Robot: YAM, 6 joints.
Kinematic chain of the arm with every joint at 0, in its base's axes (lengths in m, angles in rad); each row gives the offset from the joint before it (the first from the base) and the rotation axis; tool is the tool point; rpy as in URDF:
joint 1: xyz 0 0 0.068 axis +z
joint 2: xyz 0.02 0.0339 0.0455 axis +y
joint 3: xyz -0.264 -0.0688 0 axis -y
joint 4: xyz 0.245 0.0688 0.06 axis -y
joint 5: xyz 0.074 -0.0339 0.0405 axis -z
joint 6: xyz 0.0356 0 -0.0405 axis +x
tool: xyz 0 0 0 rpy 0 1.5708 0
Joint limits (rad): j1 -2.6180..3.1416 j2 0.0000..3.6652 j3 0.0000..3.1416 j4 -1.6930..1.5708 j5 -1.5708..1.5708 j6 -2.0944..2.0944
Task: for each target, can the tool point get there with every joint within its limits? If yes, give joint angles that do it. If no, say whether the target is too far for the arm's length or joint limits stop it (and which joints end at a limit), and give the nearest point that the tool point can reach.
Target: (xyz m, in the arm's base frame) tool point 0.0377 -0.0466 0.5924
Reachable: yes | joints -1.2267 0.9906 2.0011 -0.8288 -0.5888 0.5696
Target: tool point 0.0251 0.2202 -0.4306
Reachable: no: joint limits stop it (at a limit: joint 2) | nearest point 0.0255 0.2235 -0.3796 | short by 0.051 m
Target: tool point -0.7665 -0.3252 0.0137
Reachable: no: too far | nearest point -0.5598 -0.3061 0.0370 | short by 0.209 m
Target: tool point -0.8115 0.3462 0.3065
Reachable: no: too far | nearest point -0.5801 0.2475 0.2502 | short by 0.258 m
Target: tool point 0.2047 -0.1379 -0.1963
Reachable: yes | joints -0.5069 3.0330 0.9349 0.8739 0.6364 1.6135
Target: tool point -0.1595 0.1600 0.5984
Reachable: yes | joints 2.2752 1.7000 2.7562 -1.2459 -0.5294 0.2468
